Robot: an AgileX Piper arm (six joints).
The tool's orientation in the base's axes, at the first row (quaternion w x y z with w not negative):
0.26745, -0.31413, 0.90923, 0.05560
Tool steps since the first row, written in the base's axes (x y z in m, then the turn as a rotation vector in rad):
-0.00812, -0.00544, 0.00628, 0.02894, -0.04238, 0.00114
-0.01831, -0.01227, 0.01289, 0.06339, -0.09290, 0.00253
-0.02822, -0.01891, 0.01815, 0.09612, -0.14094, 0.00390
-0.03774, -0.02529, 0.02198, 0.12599, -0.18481, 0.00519
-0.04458, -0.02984, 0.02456, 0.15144, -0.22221, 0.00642
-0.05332, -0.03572, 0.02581, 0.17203, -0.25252, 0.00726
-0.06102, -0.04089, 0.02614, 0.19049, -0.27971, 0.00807
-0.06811, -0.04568, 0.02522, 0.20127, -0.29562, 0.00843
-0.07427, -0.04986, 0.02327, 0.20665, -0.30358, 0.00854
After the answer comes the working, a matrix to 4 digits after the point.
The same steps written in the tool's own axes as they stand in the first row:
0.00503, 0.00013, -0.01047, 0.00327, -0.05122, 0.00069
0.01200, 0.00037, -0.02253, 0.00717, -0.11226, 0.00146
0.01939, 0.00068, -0.03327, 0.01089, -0.17028, 0.00214
0.02713, 0.00107, -0.04254, 0.01427, -0.22326, 0.00272
0.03276, 0.00138, -0.04905, 0.01709, -0.26842, 0.00310
0.04106, 0.00187, -0.05564, 0.01949, -0.30499, 0.00352
0.04876, 0.00235, -0.06079, 0.02161, -0.33780, 0.00385
0.05651, 0.00286, -0.06450, 0.02293, -0.35697, 0.00412
0.06386, 0.00337, -0.06674, 0.02363, -0.36655, 0.00432

The tool's axes in the first row as the columns of a matrix, in the base's axes (rounded; the answer above uses it unrounded):
-0.6596, -0.6010, 0.4514
-0.5415, 0.7965, 0.2691
-0.5213, -0.0669, -0.8508

